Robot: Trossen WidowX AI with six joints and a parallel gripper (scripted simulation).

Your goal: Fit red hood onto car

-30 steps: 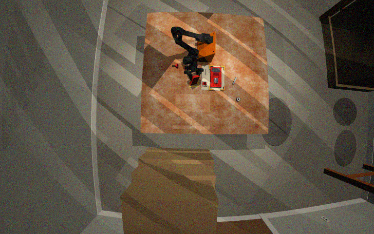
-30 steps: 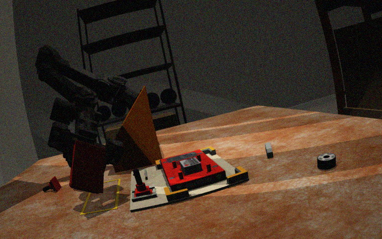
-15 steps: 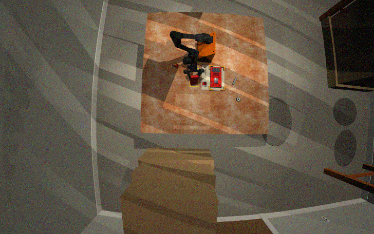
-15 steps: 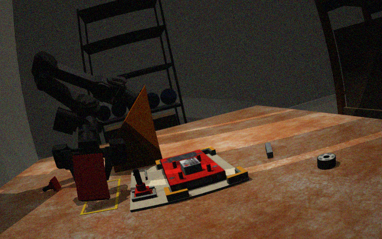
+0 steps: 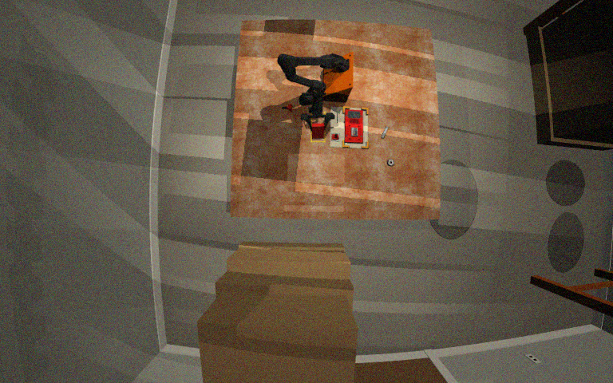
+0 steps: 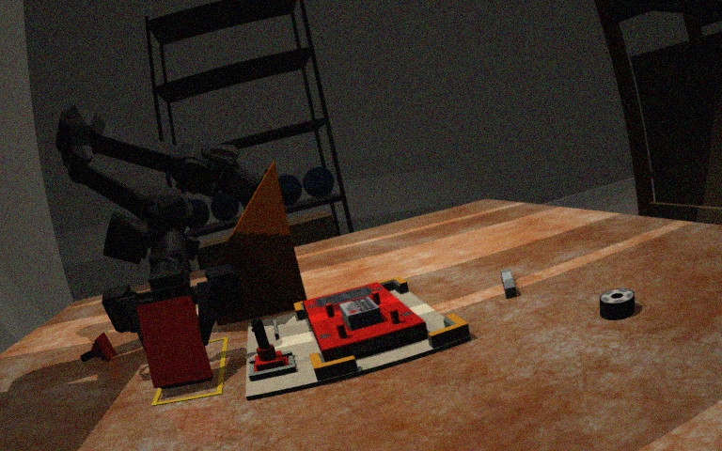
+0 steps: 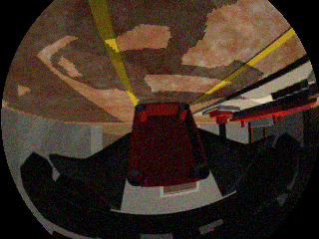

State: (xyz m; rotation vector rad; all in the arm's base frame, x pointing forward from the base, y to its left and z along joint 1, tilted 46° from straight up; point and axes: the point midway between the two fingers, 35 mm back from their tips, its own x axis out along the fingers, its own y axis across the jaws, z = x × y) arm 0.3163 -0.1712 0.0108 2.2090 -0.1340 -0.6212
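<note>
My gripper tip is 1 cm below the red hood. From my gripper tip the other things lie so: grey bar (3 cm behind, 41 cm to the left, 3 cm below); grey engine block (1 cm behind, 22 cm to the left, 2 cm below); black post (2 cm ahead, 10 cm to the left, 1 cm below).
</note>
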